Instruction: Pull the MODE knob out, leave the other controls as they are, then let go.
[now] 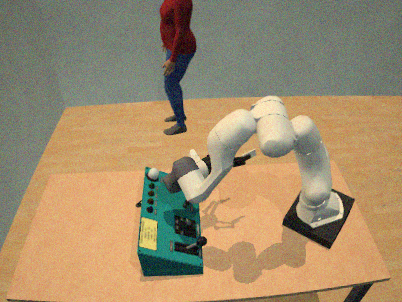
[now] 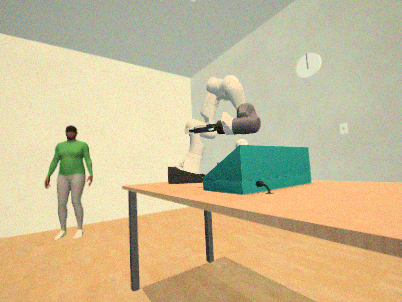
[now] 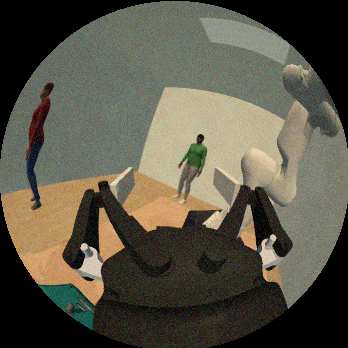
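Observation:
A teal control panel [image 1: 170, 263] [image 2: 275, 167] [image 3: 57, 295] stands on the table. It carries a white ball knob [image 1: 153, 174] at its far corner, a column of several small dark knobs [image 1: 151, 193], a dark knob [image 1: 188, 205] partly behind the arm, a black switch block [image 1: 185, 226] and a black ball-ended lever [image 1: 201, 241]. Labels are too small to read, so I cannot tell which control is the MODE knob or how far out it stands. My gripper [image 2: 192, 131] [image 3: 173, 175] is open and empty, raised above the panel and pointing away from it, back toward the arm's base.
A yellow label [image 1: 148, 233] is on the panel. A black lever [image 1: 139, 203] [image 2: 260, 184] sticks out of the panel's back side. The arm's black base [image 1: 330, 232] [image 2: 182, 175] stands on the table [image 1: 75, 240] [image 2: 350, 200]. Two people stand beyond the table.

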